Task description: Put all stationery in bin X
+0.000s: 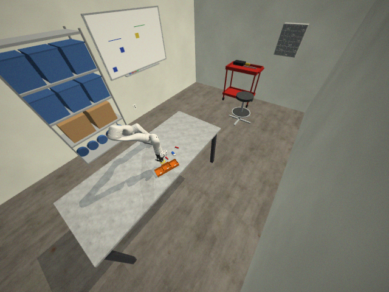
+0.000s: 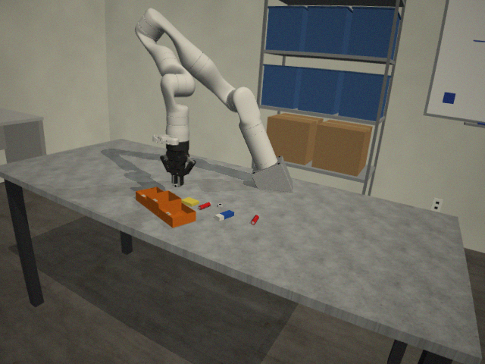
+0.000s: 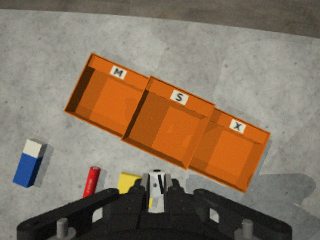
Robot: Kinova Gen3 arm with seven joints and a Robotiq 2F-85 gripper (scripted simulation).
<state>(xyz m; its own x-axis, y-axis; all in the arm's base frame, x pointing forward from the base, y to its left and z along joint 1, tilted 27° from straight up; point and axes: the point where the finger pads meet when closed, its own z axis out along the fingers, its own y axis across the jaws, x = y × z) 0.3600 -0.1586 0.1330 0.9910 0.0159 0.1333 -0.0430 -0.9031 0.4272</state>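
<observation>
My gripper is now 30 mm past the yellow block, 30 mm to the right of it and 80 mm above it. Round my hand: orange bins (60 mm ahead, 10 mm to the right, 70 mm below); nut (60 mm behind, 130 mm to the left, 80 mm below); grey sharpener-like piece (10 mm below).
</observation>
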